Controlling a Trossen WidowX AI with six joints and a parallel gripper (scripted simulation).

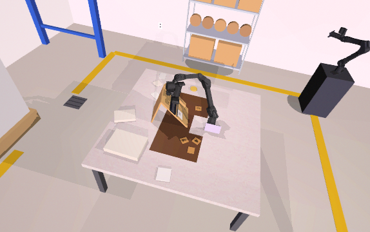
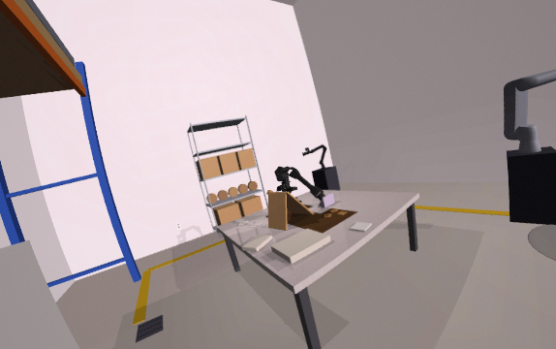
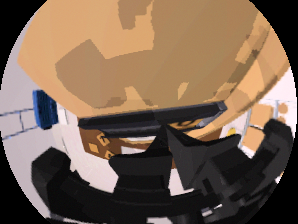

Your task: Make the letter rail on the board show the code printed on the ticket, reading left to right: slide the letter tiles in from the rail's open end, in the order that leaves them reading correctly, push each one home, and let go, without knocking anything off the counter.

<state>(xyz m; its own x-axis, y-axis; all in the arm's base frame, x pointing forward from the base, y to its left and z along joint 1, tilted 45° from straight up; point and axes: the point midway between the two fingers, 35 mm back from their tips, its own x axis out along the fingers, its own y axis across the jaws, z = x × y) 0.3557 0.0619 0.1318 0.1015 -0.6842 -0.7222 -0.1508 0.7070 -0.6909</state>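
Now: gripper tip 25 cm to the right of the tan letter tile, 17 cm above it and 16 cm past it. From my gripper tip the other things lie so: ticket: 8 cm below, 7 cm behind, 4 cm to the left; cream box: 42 cm to the left, 28 cm ahead, 15 cm below; brown mat: 17 cm below, 15 cm behind, 4 cm to the left.
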